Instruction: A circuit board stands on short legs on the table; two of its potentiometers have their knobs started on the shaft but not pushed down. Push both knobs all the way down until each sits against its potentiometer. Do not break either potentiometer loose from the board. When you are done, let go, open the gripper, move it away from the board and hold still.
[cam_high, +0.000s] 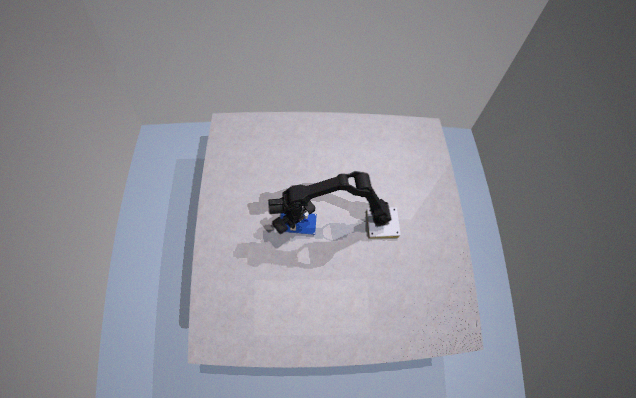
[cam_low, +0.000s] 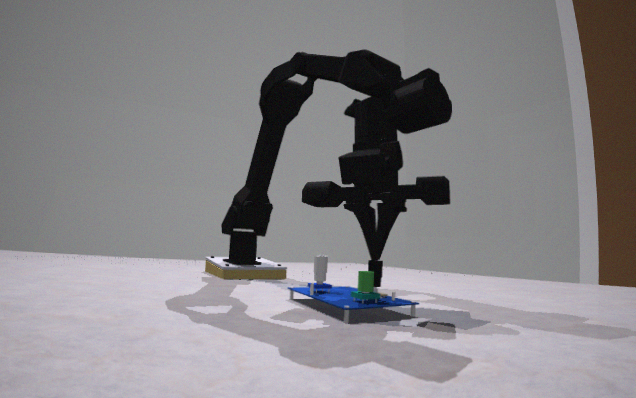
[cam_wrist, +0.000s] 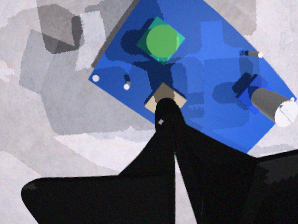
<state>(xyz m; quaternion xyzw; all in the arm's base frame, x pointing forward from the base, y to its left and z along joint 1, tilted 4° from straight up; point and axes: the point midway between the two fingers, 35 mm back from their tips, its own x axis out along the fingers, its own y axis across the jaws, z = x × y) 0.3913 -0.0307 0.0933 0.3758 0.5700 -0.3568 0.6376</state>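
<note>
The potentiometer knob lies 60 mm behind my gripper tip, 40 mm to the right of it and 10 mm below it.
</note>
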